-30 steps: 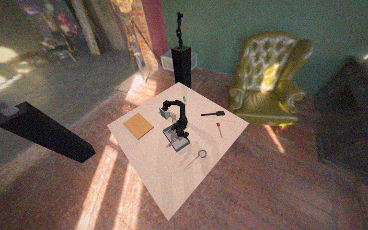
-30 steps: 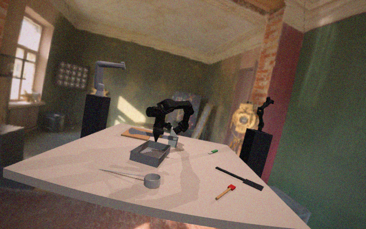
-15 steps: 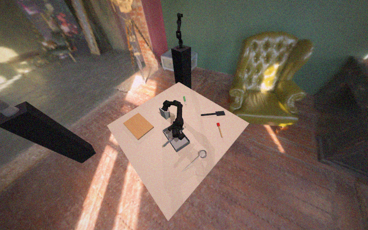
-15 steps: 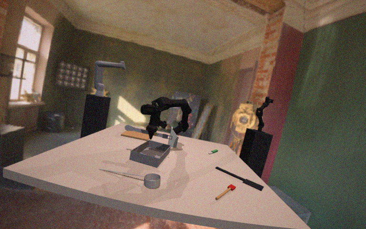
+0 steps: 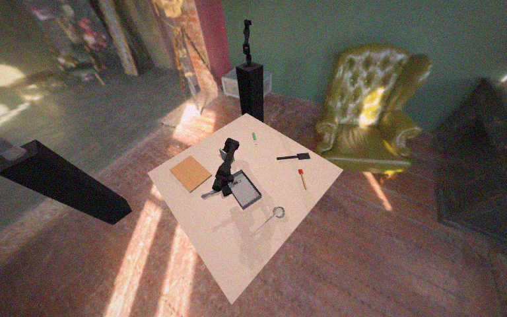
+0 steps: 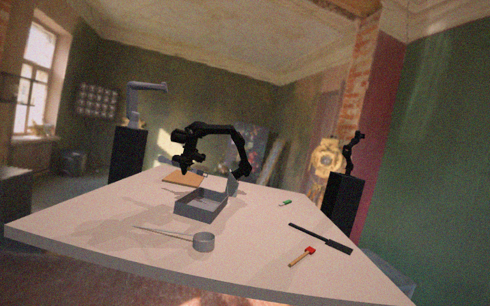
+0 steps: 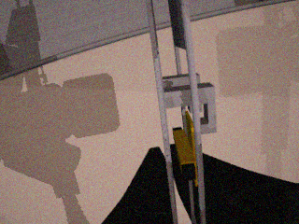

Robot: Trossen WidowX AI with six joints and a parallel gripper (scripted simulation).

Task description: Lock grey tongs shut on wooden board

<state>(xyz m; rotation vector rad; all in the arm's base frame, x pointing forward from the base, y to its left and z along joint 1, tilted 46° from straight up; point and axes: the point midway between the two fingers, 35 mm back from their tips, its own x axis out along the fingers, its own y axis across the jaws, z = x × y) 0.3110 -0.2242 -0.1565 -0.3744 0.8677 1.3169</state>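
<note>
My gripper tip is now 40 mm to the left of the flat tong arm, 40 mm below it and 20 mm past it. Also, from my gripper tip: black spatula (720 mm to the left, 160 mm ahead, 140 mm below); then wooden board (470 mm behind, 140 mm below, 70 mm to the right); then grey roasting tin (130 mm to the left, 120 mm below, 30 mm ahead).
</note>
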